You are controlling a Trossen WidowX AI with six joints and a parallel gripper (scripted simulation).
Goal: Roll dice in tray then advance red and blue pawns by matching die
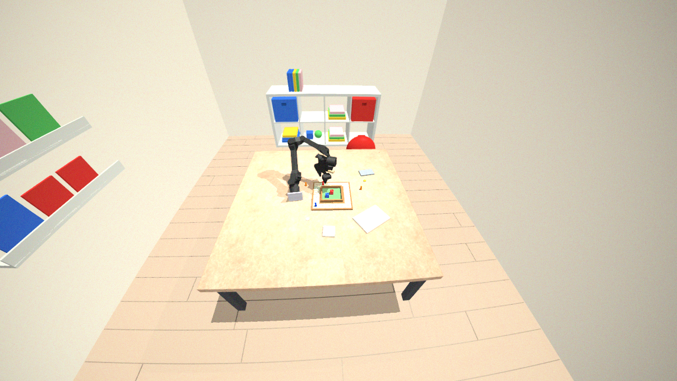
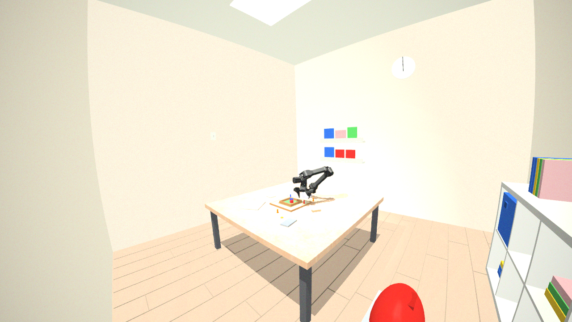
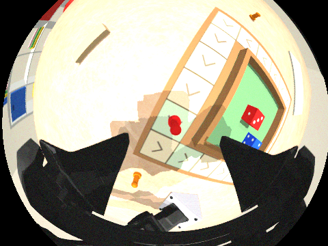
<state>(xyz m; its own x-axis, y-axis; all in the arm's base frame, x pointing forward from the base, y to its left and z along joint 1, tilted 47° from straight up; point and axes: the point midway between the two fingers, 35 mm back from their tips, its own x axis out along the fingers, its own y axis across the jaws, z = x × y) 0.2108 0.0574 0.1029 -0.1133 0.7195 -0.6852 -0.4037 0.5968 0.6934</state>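
Now: gripper tip 30 mm above the red pawn. Also, from my gripper tip: white sheet 320 mm ahead, 340 mm to the right, 60 mm below; green tray 60 mm ahead, 110 mm to the right, 50 mm below; blue pawn 50 mm behind, 220 mm to the right, 30 mm below.
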